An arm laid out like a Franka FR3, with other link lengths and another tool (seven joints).
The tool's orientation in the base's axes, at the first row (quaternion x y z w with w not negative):
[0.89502 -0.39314 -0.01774 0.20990]
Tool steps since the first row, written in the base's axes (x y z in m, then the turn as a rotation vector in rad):
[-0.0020 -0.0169 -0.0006 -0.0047 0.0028 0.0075]
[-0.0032 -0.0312 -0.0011 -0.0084 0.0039 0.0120]
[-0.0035 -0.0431 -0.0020 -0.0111 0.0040 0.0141]
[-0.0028 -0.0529 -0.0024 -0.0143 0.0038 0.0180]
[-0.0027 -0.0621 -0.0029 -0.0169 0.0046 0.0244]
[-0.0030 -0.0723 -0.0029 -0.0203 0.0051 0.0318]
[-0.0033 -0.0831 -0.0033 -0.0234 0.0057 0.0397]
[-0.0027 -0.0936 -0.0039 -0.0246 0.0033 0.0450]
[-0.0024 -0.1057 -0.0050 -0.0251 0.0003 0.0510]
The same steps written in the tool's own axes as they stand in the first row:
[0.0106 0.0113 0.0071 -0.0042 0.0045 -0.0069]
[0.0198 0.0206 0.0129 -0.0070 0.0082 -0.0107]
[0.0280 0.0276 0.0181 -0.0086 0.0108 -0.0121]
[0.0354 0.0329 0.0219 -0.0102 0.0147 -0.0150]
[0.0419 0.0382 0.0256 -0.0117 0.0185 -0.0206]
[0.0490 0.0445 0.0294 -0.0134 0.0235 -0.0268]
[0.0564 0.0511 0.0337 -0.0149 0.0283 -0.0336]
[0.0642 0.0568 0.0379 -0.0133 0.0327 -0.0374]
[0.0728 0.0634 0.0433 -0.0107 0.0372 -0.0416]

